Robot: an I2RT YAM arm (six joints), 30 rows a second.
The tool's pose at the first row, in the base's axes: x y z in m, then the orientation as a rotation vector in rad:
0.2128 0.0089 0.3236 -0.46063 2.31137 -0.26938
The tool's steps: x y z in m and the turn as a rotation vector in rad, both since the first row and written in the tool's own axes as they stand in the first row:
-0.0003 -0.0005 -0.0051 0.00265 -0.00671 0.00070
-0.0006 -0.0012 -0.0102 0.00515 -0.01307 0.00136
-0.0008 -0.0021 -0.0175 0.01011 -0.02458 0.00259
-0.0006 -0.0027 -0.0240 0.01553 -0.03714 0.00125
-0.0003 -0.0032 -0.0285 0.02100 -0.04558 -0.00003
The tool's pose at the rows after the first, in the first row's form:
0.2095 0.0088 0.3275 -0.45873 2.30434 -0.27014
0.2062 0.0086 0.3315 -0.45695 2.29768 -0.27084
0.2013 0.0083 0.3370 -0.45346 2.28552 -0.27258
0.1967 0.0080 0.3416 -0.45276 2.27180 -0.27576
0.1934 0.0077 0.3447 -0.45181 2.26207 -0.28013

